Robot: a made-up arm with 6 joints.
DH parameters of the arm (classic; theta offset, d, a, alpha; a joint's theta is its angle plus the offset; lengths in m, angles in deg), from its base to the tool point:
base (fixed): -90 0.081 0 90
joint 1: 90 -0.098 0.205 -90
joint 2: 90 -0.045 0.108 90
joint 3: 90 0.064 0.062 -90
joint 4: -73.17 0 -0.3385 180
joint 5: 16.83 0.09 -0.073 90
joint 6: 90 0.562 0.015 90
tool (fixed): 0 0.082 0 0
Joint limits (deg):
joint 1: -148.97..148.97
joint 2: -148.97..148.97
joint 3: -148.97..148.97
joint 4: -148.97..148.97
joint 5: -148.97..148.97
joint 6: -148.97..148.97
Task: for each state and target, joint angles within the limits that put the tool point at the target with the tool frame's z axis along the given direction. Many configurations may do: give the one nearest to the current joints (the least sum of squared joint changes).
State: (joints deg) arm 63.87 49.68 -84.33 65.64 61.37 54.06
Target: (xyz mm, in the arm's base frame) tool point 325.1 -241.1 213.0 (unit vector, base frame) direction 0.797 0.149 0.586
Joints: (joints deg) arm 41.38 72.85 -110.78 69.49 79.56 20.89
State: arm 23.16 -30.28 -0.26 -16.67 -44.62 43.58
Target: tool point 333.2 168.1 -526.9 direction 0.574 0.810 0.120
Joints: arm 40.47 -14.72 19.43 -20.35 -51.33 58.26
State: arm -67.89 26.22 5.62 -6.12 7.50 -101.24
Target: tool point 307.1 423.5 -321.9 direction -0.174 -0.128 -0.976
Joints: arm -78.53 4.40 24.15 42.29 -42.07 -146.26
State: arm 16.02 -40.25 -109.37 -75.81 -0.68 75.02
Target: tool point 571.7 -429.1 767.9 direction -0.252 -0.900 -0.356
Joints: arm -20.96 -17.21 -83.07 -73.97 5.84 68.62
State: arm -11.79 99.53 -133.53 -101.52 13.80 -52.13
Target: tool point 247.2 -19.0 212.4 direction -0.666 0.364 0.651
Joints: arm -4.53 135.02 -129.98 -99.64 65.51 -19.78
